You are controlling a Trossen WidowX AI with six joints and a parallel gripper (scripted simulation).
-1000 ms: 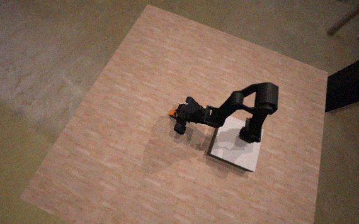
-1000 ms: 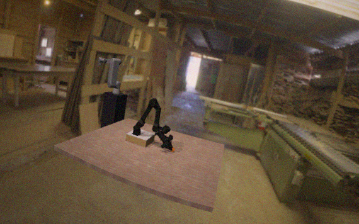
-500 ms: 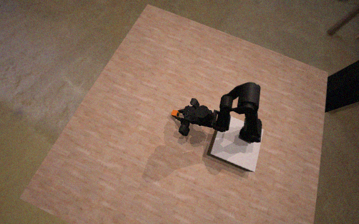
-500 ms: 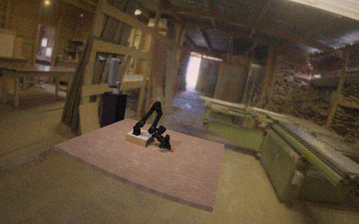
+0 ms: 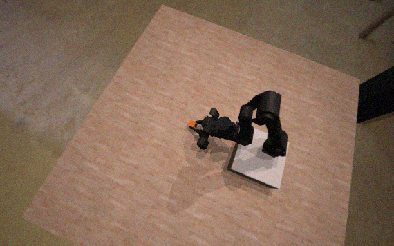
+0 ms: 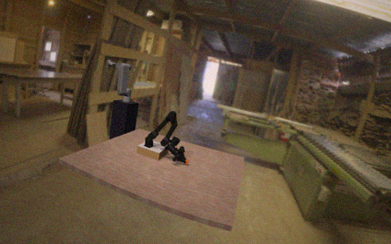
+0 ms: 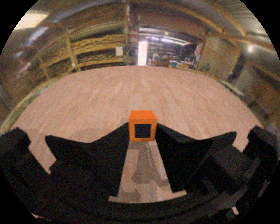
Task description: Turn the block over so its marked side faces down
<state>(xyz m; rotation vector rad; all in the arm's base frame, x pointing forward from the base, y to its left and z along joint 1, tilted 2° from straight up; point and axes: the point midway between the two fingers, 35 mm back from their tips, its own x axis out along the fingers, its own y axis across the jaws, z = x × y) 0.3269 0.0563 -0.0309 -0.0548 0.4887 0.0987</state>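
Right now my gripper tip is 10 mm past the orange block.
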